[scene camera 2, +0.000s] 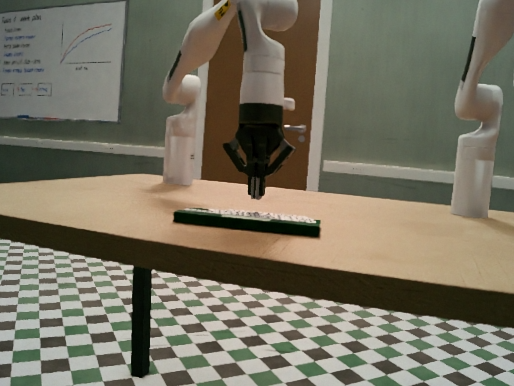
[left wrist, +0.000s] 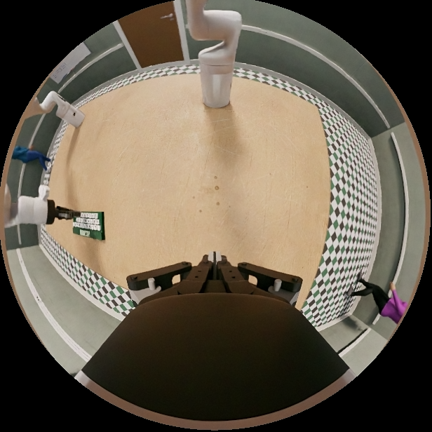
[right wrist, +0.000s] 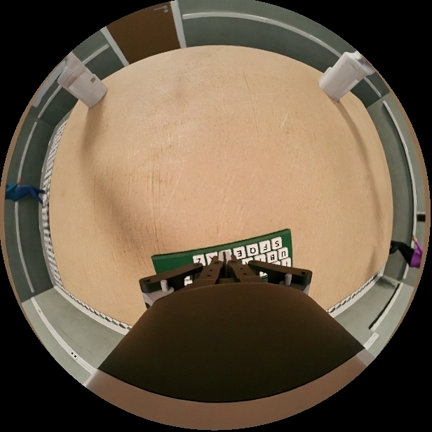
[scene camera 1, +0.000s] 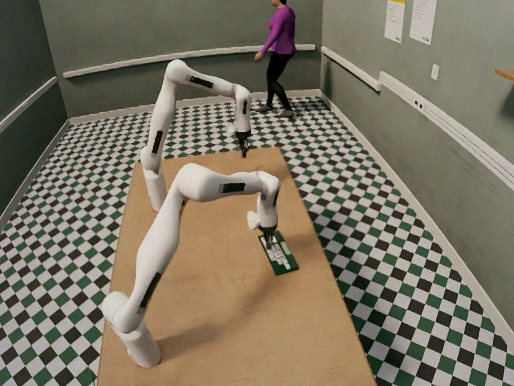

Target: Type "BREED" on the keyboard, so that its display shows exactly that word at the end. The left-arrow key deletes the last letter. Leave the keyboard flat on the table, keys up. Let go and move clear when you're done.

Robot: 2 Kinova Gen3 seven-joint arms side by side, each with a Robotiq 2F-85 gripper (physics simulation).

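The green keyboard (scene camera 1: 278, 257) (scene camera 2: 245, 223) (left wrist: 103, 235) (right wrist: 170, 262) lies flat on the table, white keys up. Its pale display (scene camera 1: 285, 247) (left wrist: 86, 233) carries small dark marks too blurred to read. In the right wrist view Z, E, Q, F, S, U and B keys show upside down; the gripper hides others. My right gripper (scene camera 1: 269, 246) (scene camera 2: 256, 196) (right wrist: 224, 258) is shut and empty, pointing down, its fingertips a little above the keys near the keyboard's middle. My left gripper (scene camera 1: 244, 154) (left wrist: 214, 258) is shut and empty, high above the table's far end, well away from the keyboard.
The table (scene camera 1: 225, 310) (scene camera 2: 400, 245) (left wrist: 150, 150) (right wrist: 240, 125) carries the right arm's base (scene camera 1: 142, 345) (scene camera 2: 179, 155) and the left arm's base (scene camera 1: 156, 190) (scene camera 2: 472, 180) (left wrist: 216, 87). A person in purple (scene camera 1: 283, 30) (left wrist: 393, 306) and a person in blue (left wrist: 32, 155) (right wrist: 22, 192) are beyond the table.
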